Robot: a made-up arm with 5 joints.
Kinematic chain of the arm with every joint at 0, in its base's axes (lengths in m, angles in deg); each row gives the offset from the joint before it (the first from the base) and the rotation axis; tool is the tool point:
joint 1: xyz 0 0 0.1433 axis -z
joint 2: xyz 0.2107 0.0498 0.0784 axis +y
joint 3: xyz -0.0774 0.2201 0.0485 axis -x
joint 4: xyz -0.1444 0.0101 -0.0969 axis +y
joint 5: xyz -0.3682 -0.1 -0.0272 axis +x
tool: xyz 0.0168 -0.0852 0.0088
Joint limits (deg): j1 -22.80..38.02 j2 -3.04..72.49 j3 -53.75..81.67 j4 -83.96..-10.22 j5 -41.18..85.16
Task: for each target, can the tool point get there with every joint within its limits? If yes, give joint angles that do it. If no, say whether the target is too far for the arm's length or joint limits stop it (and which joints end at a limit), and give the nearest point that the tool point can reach.
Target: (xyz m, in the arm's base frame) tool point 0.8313 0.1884 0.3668
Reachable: no: joint limits stop it (at a limit: joint 1, joint 2, joint 3, joint 4) | nearest point 0.3490 -0.0731 0.4522 | short by 0.555 m
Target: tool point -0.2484 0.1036 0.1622
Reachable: yes | joints 23.43 30.67 17.41 -66.91 -31.39
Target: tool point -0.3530 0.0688 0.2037
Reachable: yes | joints 2.69 3.88 21.97 -16.36 -25.90
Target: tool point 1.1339 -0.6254 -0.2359
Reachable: no: too far | nearest point 0.2994 -0.1651 0.4116 | short by 1.152 m
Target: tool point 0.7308 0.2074 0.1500
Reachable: no: joint limits stop it (at a limit: joint 1, joint 2, joint 3, joint 4, joint 5) | nearest point 0.4176 0.4056 -0.0934 | short by 0.443 m
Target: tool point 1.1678 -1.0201 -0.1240
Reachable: no: too far | nearest point 0.2628 -0.2296 0.4242 | short by 1.321 m
